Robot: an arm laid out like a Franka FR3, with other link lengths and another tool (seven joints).
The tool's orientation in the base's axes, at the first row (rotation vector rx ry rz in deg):
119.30 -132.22 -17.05
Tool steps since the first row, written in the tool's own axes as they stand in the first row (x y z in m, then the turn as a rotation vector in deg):
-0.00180 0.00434 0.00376 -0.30 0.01 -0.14
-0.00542 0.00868 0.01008 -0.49 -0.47 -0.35
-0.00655 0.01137 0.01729 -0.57 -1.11 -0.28
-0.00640 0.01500 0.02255 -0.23 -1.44 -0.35
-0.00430 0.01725 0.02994 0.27 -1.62 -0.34
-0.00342 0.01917 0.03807 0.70 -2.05 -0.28
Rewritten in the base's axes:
-0.00460 0.00266 -0.00282 0.04 0.28 0.17
-0.00936 0.00745 -0.00795 0.57 0.40 0.33
-0.01290 0.00973 -0.01449 1.19 0.42 0.17
-0.01724 0.01060 -0.01911 1.49 0.05 0.15
-0.02072 0.00968 -0.02625 1.61 -0.46 0.05
-0.02386 0.01003 -0.03404 1.98 -0.92 -0.12

